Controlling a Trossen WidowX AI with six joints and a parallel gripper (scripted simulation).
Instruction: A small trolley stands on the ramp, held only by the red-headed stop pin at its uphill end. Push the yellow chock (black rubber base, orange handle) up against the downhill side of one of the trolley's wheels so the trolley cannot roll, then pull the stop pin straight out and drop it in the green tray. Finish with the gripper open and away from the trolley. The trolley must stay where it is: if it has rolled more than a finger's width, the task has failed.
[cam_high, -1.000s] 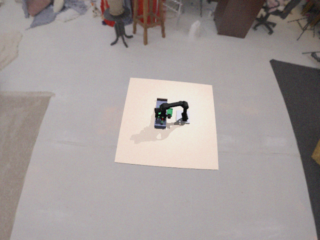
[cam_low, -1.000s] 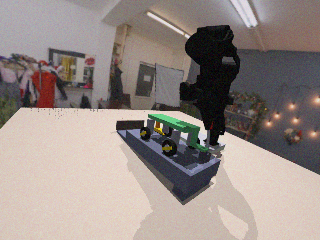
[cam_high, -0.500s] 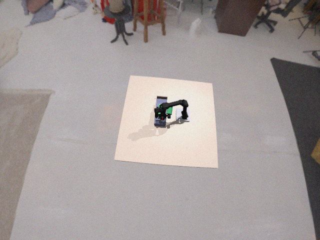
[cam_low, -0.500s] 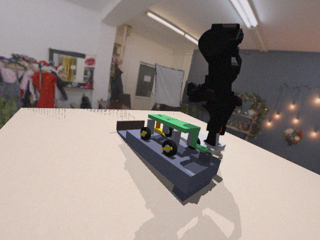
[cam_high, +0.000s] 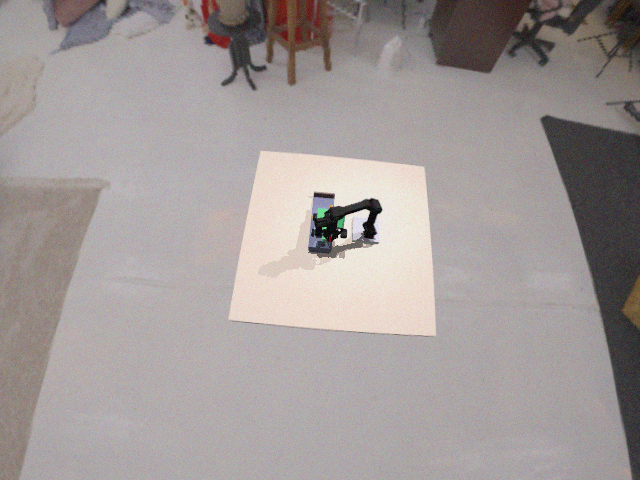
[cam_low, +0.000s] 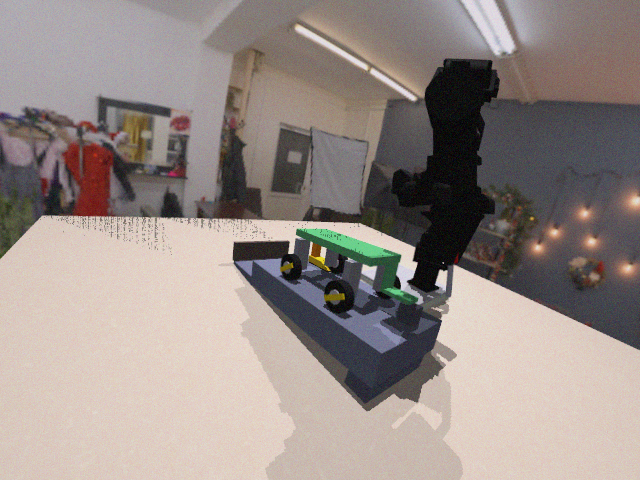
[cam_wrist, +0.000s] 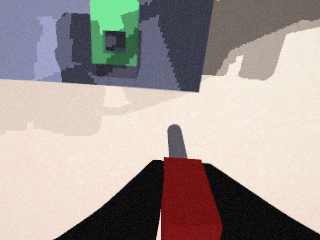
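Now: the green tray 5 cm behind my gripper tip, 24 cm to the right of it and 18 cm below it. The rest, counted from my gripper tip: green-decked trolley 7 cm ahead, 14 cm to the right, 7 cm below; red-headed stop pin right at my gripper tip; blue-grey ramp 7 cm ahead, 14 cm to the right, 13 cm below.
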